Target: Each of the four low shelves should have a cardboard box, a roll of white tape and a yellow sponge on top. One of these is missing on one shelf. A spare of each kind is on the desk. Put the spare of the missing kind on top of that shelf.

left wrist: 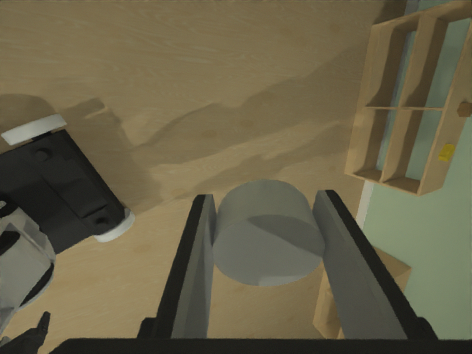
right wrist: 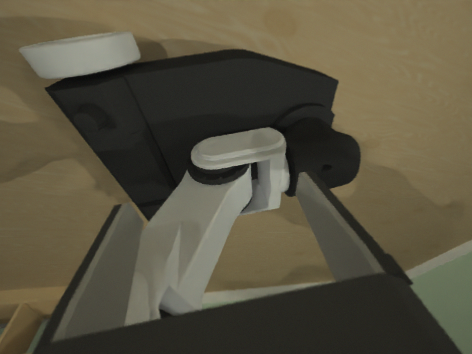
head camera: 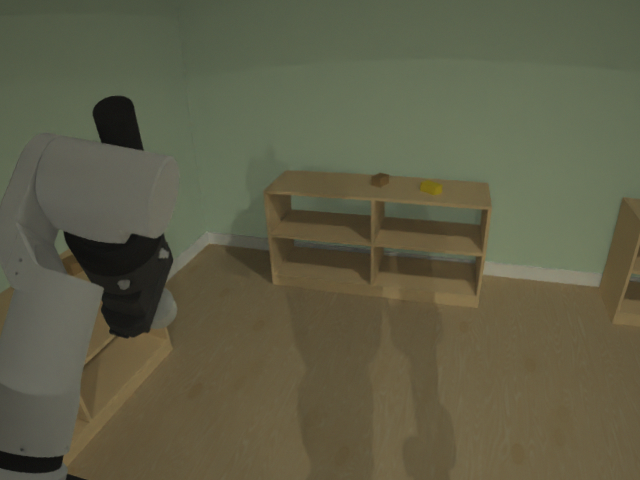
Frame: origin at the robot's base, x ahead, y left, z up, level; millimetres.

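Seen in the pictures: left gripper, fingertip midpoint: (left wrist: 263, 205) (head camera: 149, 307); right gripper, fingertip midpoint: (left wrist: 27, 325) (right wrist: 218, 197).
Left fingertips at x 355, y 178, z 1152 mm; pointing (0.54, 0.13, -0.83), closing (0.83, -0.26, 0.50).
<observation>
A point is followed by its place in that frame.
My left gripper (head camera: 129, 330) (left wrist: 263, 205) @(z 1152, x 355, y 178 mm) is shut on the roll of white tape (head camera: 165, 310) @(z 1161, x 334, y 150 mm) (left wrist: 267, 237) @(z 1169, x 344, y 177 mm), held high above the floor. My right gripper (right wrist: 218, 197) @(z 536, x -231, y -221 mm) is open and empty. Across the floor, by the far wall, a low shelf (head camera: 330, 184) @(z 610, x 2265, y -266 mm) (left wrist: 434, 175) @(z 611, x 1984, y -943 mm) has a brown cardboard box (head camera: 380, 179) @(z 656, x 2166, y -529 mm) (left wrist: 464, 109) @(z 645, x 2171, y -517 mm) near the middle of its top and a yellow sponge (head camera: 431, 187) @(z 649, x 2014, y -769 mm) (left wrist: 446, 152) @(z 642, x 2025, y -763 mm) to the right of it in the head view. No tape roll shows on that top. The desk does not show.
Another low shelf (head camera: 121, 395) @(z 48, x 1317, y 806 mm) stands at the left, partly hidden by my left arm (head camera: 46, 330) @(z 1299, x 113, y 162 mm). Part of a third shelf (head camera: 617, 268) @(z 262, x 1631, y -1792 mm) shows at the right edge of the head view. My wheeled base (left wrist: 60, 190) @(z 191, x -49, y 26 mm) (right wrist: 200, 100) @(z 169, x -213, y -155 mm) shows in both wrist views.
</observation>
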